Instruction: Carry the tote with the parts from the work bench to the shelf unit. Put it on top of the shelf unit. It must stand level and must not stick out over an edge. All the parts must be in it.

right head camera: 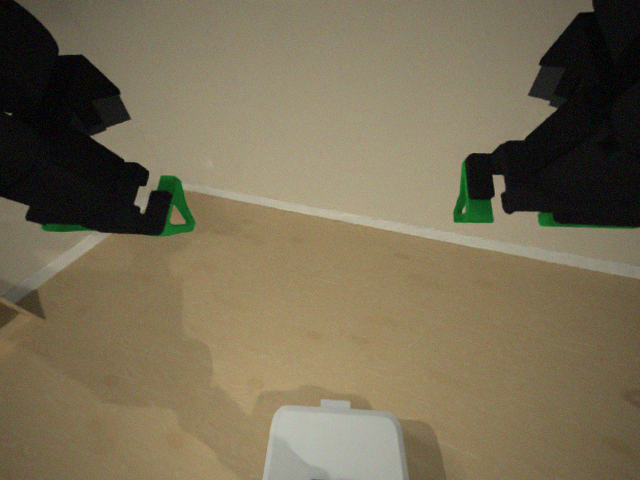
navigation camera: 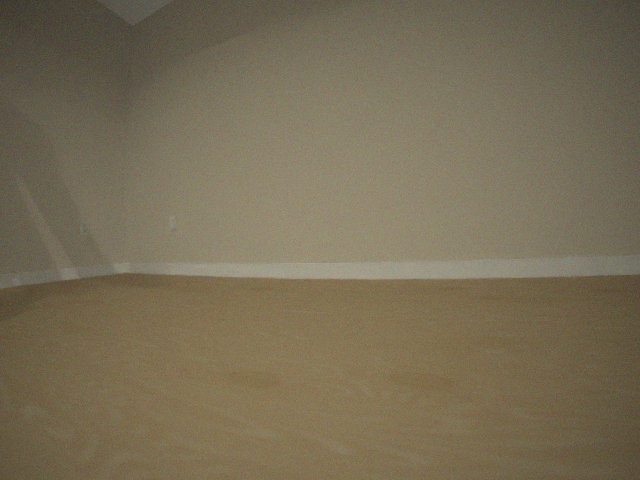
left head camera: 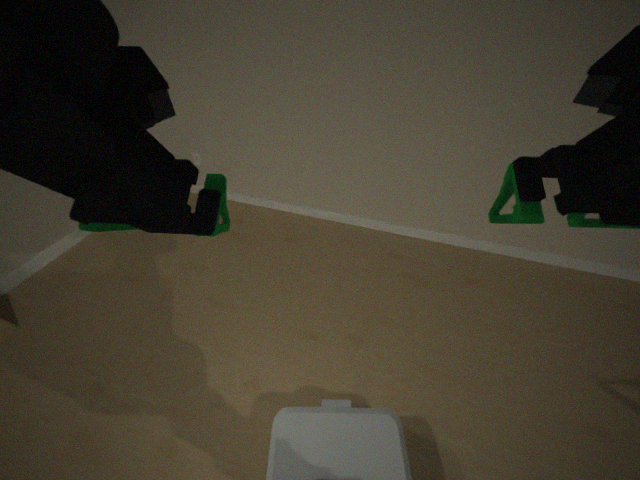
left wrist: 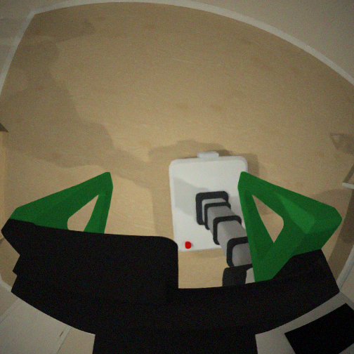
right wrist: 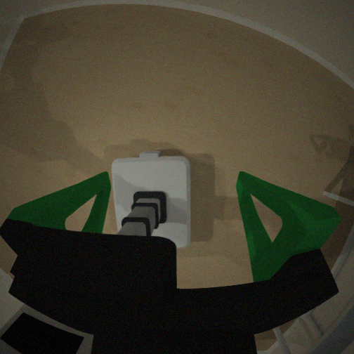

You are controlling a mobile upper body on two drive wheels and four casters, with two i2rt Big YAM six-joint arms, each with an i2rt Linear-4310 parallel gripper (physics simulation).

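Frame: origin at the left arm's base, x back, y left, z down, level; metres.
Seen in the pictures: left gripper, fingertip midpoint: (right head camera: 160, 225) (left head camera: 192, 224); right gripper, fingertip midpoint: (right head camera: 496, 219) (left head camera: 529, 219).
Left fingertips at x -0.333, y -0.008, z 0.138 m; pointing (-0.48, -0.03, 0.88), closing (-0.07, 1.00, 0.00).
Observation:
A point is followed by its place in that frame.
My left gripper (left head camera: 155, 227) (right head camera: 113, 228) (left wrist: 174, 178) is open, with its green fingers wide apart and no object between them. My right gripper (left head camera: 555, 221) (right head camera: 537, 222) (right wrist: 173, 178) is also open and empty. Both hang in the air in front of the robot. The tote and its parts do not show in any view. A light wooden corner (right head camera: 18, 329) @[z 1.336, x -0.695, y 1.764 m], perhaps part of the shelf unit, shows at the left edge of the right head view; a wooden strip (left wrist: 2, 175) shows at the left edge of the left wrist view. The work bench cannot be made out for certain.
The robot's white base (left head camera: 336, 444) @[z 1.150, x -0.201, y -0.220 m] (right head camera: 336, 439) @[z 1.150, x -0.218, y -0.231 m] stands below the grippers. A plain wall (left head camera: 361, 103) @[z 0.434, x -1.743, y -0.400 m] (navigation camera: 387, 155) @[z 0.748, x -1.695, y -0.553 m] with a white skirting board (navigation camera: 387, 270) @[z 1.364, x -1.691, y -0.521 m] runs across ahead, with a room corner at left. Pale bars (right wrist: 312, 325) show at the lower right of the right wrist view.

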